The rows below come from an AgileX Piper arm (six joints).
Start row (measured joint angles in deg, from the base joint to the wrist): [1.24 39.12 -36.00 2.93 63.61 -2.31]
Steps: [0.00 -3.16 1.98 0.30 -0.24 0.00]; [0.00 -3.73 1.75 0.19 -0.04 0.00]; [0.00 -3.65 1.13 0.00 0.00 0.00]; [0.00 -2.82 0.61 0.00 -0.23 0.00]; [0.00 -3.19 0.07 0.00 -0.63 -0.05]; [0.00 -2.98 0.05 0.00 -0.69 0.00]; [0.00 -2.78 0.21 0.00 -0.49 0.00]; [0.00 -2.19 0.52 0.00 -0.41 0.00]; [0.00 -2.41 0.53 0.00 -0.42 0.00]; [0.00 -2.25 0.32 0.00 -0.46 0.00]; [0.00 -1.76 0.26 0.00 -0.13 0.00]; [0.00 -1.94 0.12 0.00 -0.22 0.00]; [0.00 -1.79 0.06 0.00 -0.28 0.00]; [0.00 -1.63 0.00 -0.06 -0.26 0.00]
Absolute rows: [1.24 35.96 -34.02 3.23 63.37 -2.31]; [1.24 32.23 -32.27 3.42 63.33 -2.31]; [1.24 28.58 -31.14 3.42 63.33 -2.31]; [1.24 25.76 -30.53 3.42 63.10 -2.31]; [1.24 22.57 -30.46 3.42 62.47 -2.36]; [1.24 19.59 -30.41 3.42 61.78 -2.36]; [1.24 16.81 -30.20 3.42 61.29 -2.36]; [1.24 14.62 -29.68 3.42 60.88 -2.36]; [1.24 12.21 -29.15 3.42 60.46 -2.36]; [1.24 9.96 -28.83 3.42 60.00 -2.36]; [1.24 8.20 -28.57 3.42 59.87 -2.36]; [1.24 6.26 -28.45 3.42 59.65 -2.36]; [1.24 4.47 -28.39 3.42 59.37 -2.36]; [1.24 2.84 -28.39 3.36 59.11 -2.36]
